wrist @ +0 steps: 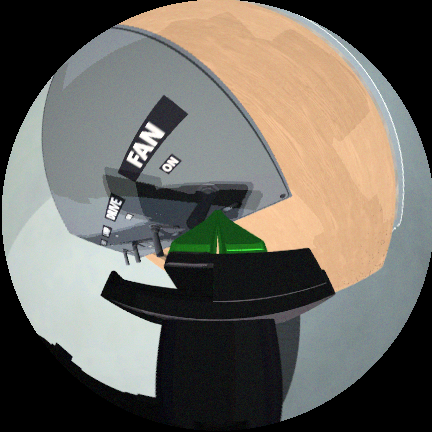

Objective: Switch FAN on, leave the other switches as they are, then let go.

The picture shows: the gripper and a grey switch panel.
